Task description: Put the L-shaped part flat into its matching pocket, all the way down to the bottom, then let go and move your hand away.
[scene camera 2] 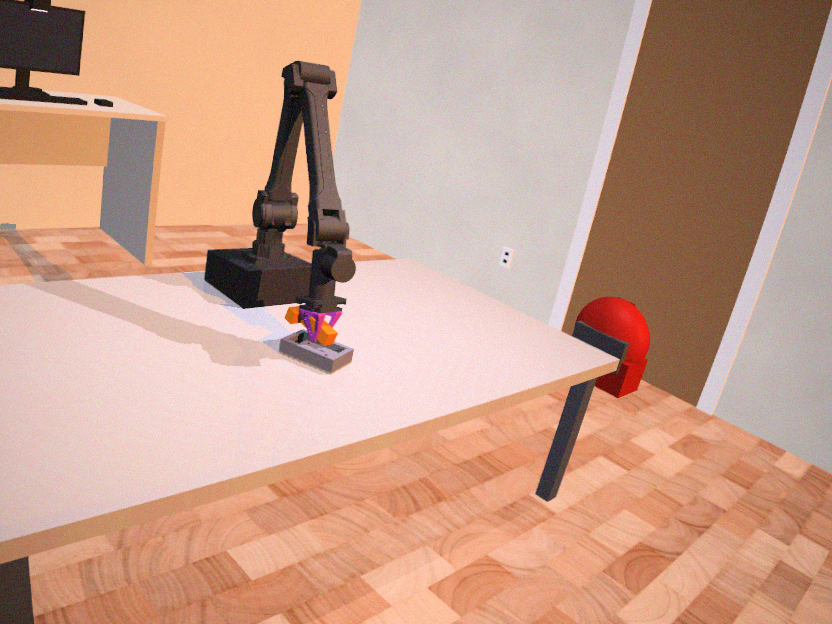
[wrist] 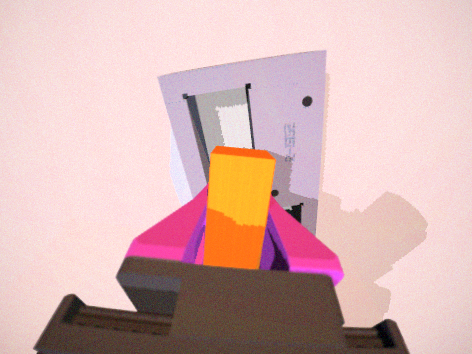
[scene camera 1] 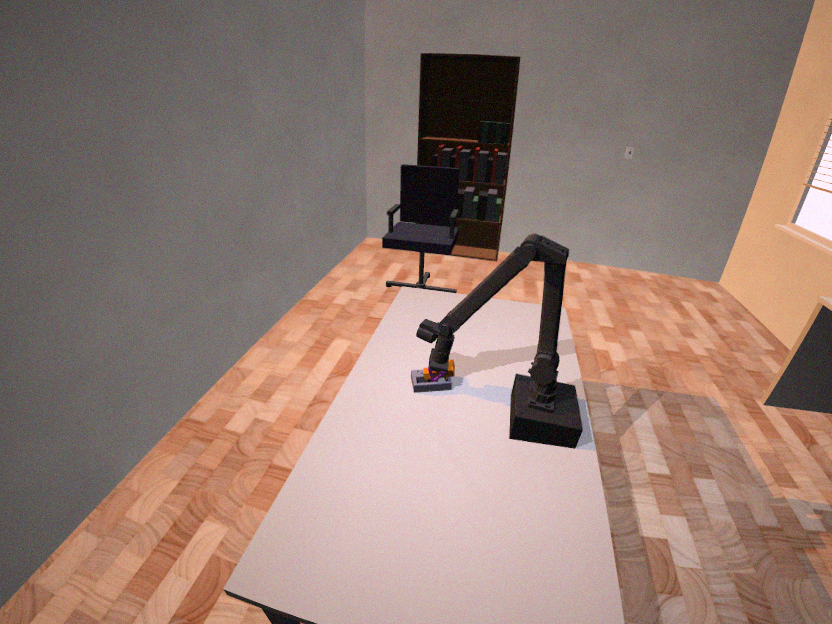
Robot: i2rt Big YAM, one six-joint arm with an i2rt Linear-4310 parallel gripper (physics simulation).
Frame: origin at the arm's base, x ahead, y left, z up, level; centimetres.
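Seen in the pictures: gripper, fingertip midpoint: (scene camera 2: 318, 341) (wrist: 236, 188) (scene camera 1: 433, 378); arm's base at its link origin: (scene camera 2: 267, 259) (scene camera 1: 540, 398).
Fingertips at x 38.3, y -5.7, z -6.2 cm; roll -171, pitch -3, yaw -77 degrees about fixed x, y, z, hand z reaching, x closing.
Observation:
Offsets run from my fingertips to a thing's top centre. "pt": to the spot under its first point. Level surfaces: height alone.
An orange L-shaped part {dx -1.4, dy -1.7, dz +6.4 cm} (scene camera 1: 450, 367) (scene camera 2: 327, 334) (wrist: 240, 190) is between the magenta and purple fingers of my gripper (scene camera 1: 438, 377) (scene camera 2: 313, 337), which is shut on it. The part is over the grey pocket block {dx +1.2, dy -0.9, dz +0.1 cm} (scene camera 1: 432, 386) (scene camera 2: 337, 362) (wrist: 280, 75); in the second scene view it looks tilted, one end lower than the other. In the wrist view the far end of the pocket {pt dx +3.8, dy +1.2, dz -3.1 cm} (wrist: 235, 120) shows beyond the part's end, and a dark corner of the opening shows at the right. The middle of the pocket, the fingertips and any contact with the block are hidden.
The block lies on the pale table {dz -3.6 cm} (scene camera 1: 436, 510) (scene camera 2: 168, 416). The arm's black base (scene camera 1: 545, 419) (scene camera 2: 252, 278) stands on the table's far side from the second camera. A chair (scene camera 1: 421, 235) stands beyond the table end, and a red object (scene camera 2: 614, 329) is on the floor behind a table corner.

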